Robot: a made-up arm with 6 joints. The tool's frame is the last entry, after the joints.
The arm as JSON. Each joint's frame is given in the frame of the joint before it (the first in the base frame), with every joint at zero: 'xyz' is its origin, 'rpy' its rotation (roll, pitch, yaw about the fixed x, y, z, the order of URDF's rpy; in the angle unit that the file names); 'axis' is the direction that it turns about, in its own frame. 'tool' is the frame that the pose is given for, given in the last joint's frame.
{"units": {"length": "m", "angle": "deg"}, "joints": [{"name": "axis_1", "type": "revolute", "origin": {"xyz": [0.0, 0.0, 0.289], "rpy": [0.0, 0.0, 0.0]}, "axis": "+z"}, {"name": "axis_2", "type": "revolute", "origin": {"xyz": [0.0, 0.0, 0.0], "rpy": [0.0, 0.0, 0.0]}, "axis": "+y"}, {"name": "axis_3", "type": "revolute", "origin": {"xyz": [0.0, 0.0, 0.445], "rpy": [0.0, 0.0, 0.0]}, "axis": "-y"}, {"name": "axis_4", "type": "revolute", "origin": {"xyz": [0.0, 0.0, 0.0], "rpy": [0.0, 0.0, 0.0]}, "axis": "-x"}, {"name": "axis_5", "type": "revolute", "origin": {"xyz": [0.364, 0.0, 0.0], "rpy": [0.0, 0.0, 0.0]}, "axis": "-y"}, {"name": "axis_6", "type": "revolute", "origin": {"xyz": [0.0, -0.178, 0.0], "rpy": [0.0, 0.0, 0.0]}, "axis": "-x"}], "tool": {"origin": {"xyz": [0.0, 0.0, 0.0], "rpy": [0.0, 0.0, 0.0]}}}
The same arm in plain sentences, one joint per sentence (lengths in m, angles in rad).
The arm has six revolute joints in a row. What follows holds with every joint at zero, and every direction is one of the base frame's.
Joint 1 lies 0.289 m along +z from the base frame's origin and rotates about +z.
Joint 2 lies at the same point as joint 1 and rotates about +y.
Joint 3 lies 0.445 m along +z from joint 2 and rotates about -y.
Joint 4 lies at the same point as joint 3 and rotates about -x.
Joint 5 lies 0.364 m along +x from joint 4 and rotates about -y.
Joint 6 lies 0.178 m along -y from joint 5 and rotates about -x.
The tool frame, which is the frame that the pose is given for, lies at the same point as joint 6; its axes are parallel to the base frame's.

